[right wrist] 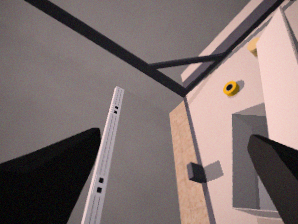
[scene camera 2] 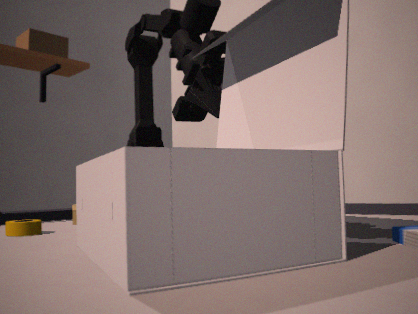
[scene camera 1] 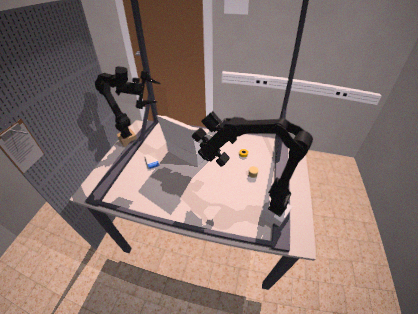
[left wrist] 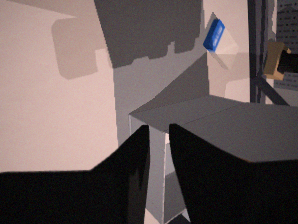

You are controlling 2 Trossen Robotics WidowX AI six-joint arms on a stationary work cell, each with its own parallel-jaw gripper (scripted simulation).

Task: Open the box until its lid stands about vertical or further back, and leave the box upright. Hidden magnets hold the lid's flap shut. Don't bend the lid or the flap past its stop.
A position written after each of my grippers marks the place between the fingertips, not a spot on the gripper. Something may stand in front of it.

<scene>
In view: my left gripper [scene camera 2: 221, 114], my right gripper [right wrist: 174, 138] and a grey box [scene camera 2: 154, 219].
The grey box also shows in scene camera 1 [scene camera 1: 196, 160]. My left gripper shows as well in the left wrist view [left wrist: 158, 131].
</scene>
